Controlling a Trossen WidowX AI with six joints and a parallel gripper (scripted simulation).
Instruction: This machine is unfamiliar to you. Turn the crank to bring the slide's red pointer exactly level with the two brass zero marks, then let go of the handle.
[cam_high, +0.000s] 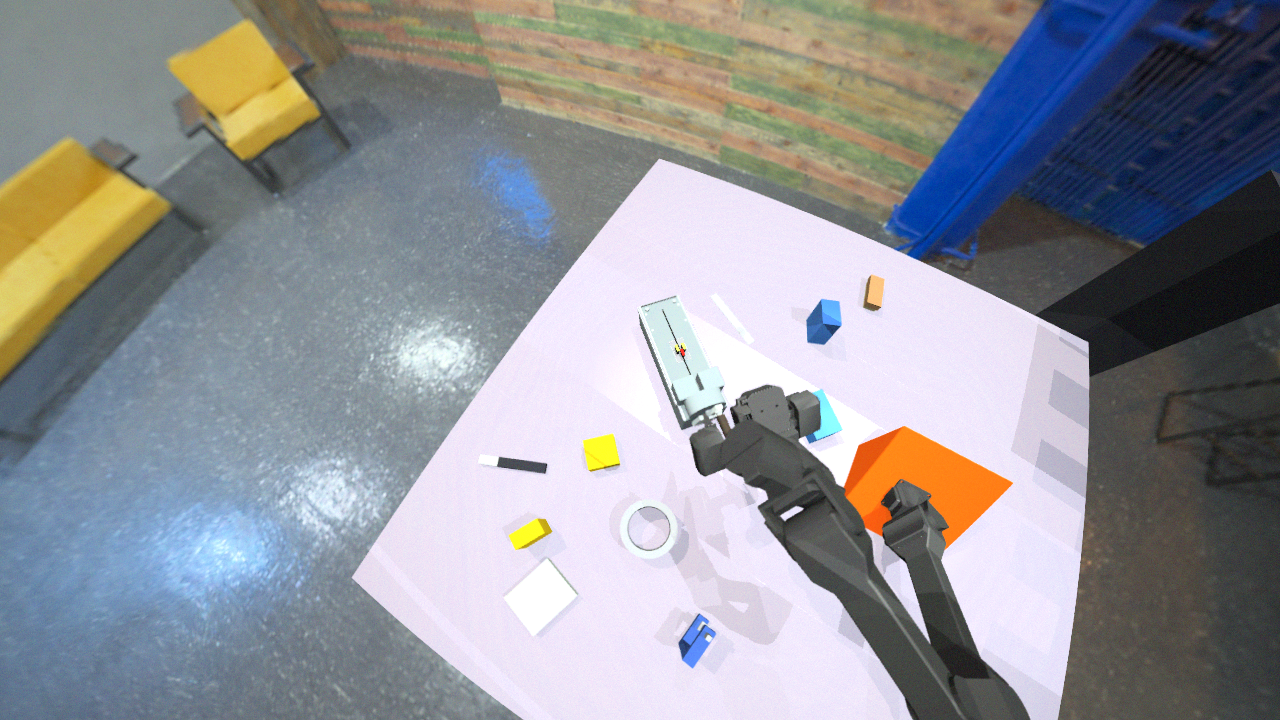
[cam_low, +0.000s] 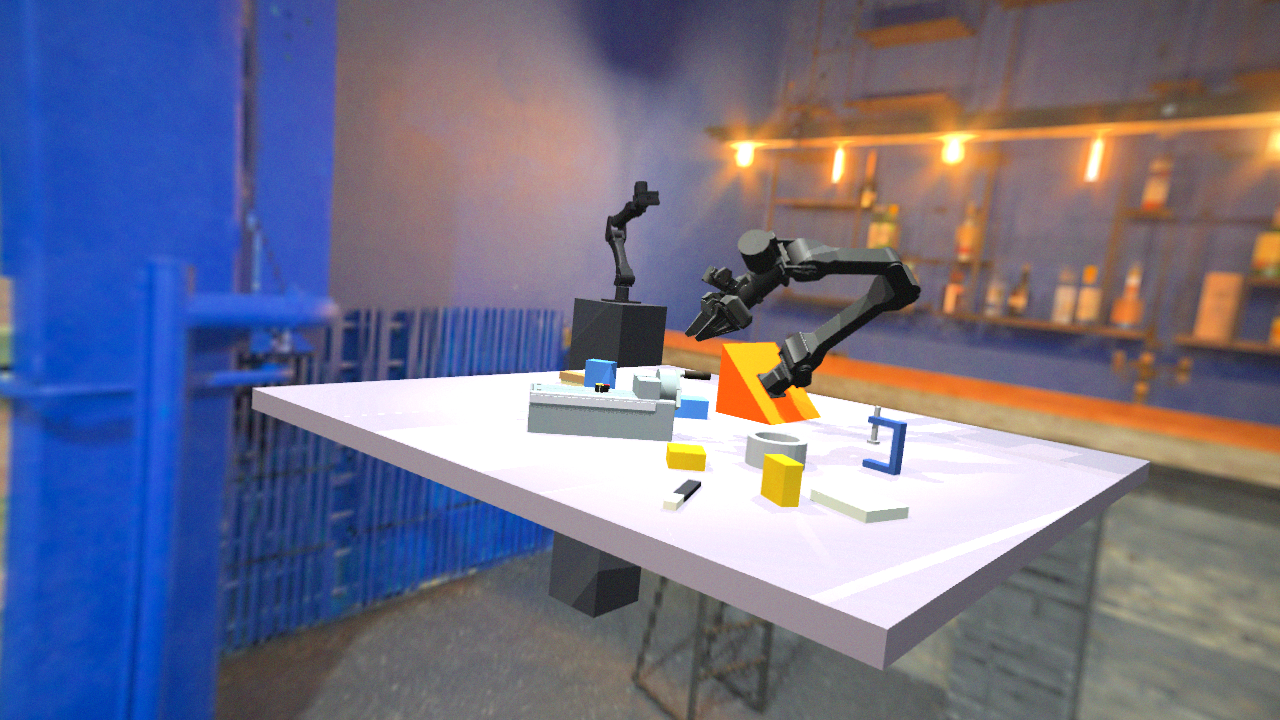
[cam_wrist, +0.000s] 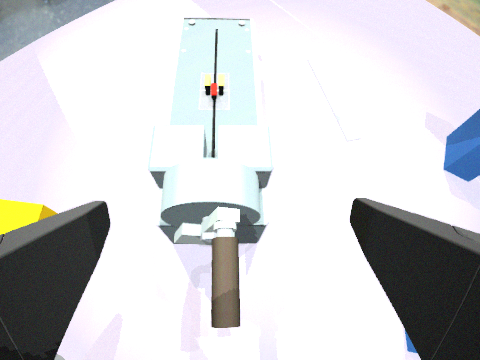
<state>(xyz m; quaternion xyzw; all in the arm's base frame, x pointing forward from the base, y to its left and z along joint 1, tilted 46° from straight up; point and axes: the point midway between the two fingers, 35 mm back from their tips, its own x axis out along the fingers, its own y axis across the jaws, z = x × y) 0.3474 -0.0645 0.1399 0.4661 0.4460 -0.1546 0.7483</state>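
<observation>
Right now my gripper tip is 10 mm past the brown crank handle, 10 mm to the right of it and 70 mm above it. The rest, counted from my gripper tip: metal strip (80 mm ahead, 260 mm to the right, 190 mm below); then blue clamp (130 mm behind, 340 mm to the left, 140 mm below); then red pointer (120 mm ahead, 90 mm to the right, 110 mm below).
</observation>
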